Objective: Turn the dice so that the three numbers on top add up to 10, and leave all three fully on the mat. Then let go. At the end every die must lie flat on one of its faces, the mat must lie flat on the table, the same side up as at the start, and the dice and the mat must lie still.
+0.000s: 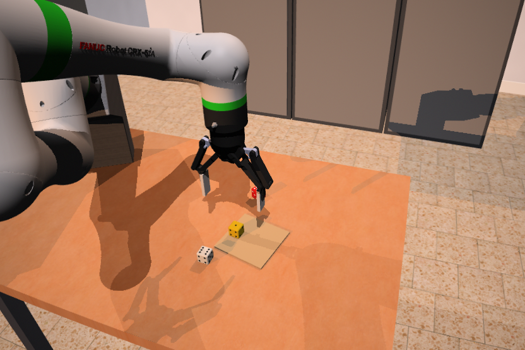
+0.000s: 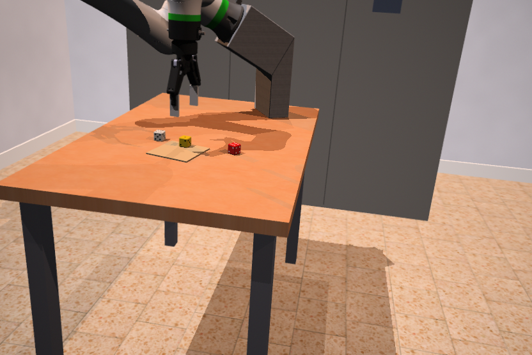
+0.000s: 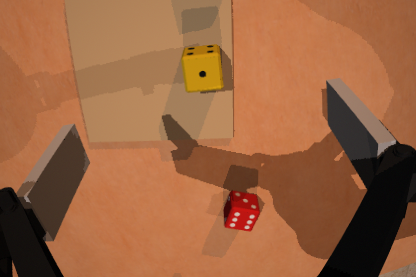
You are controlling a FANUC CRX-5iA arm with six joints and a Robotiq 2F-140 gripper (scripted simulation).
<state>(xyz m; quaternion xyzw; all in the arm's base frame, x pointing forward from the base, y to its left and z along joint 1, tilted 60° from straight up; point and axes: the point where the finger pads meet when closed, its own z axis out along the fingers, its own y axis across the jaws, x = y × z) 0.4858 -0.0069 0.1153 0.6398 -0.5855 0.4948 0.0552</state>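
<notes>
Right now my hand is 3 cm short of the red die, 16 cm to the right of it and 11 cm above it. Also, from my hand: white die 5 cm behind, 9 cm to the right, 11 cm below; then yellow die 11 cm below; then tan mat 4 cm ahead, 1 cm to the right, 13 cm below.
</notes>
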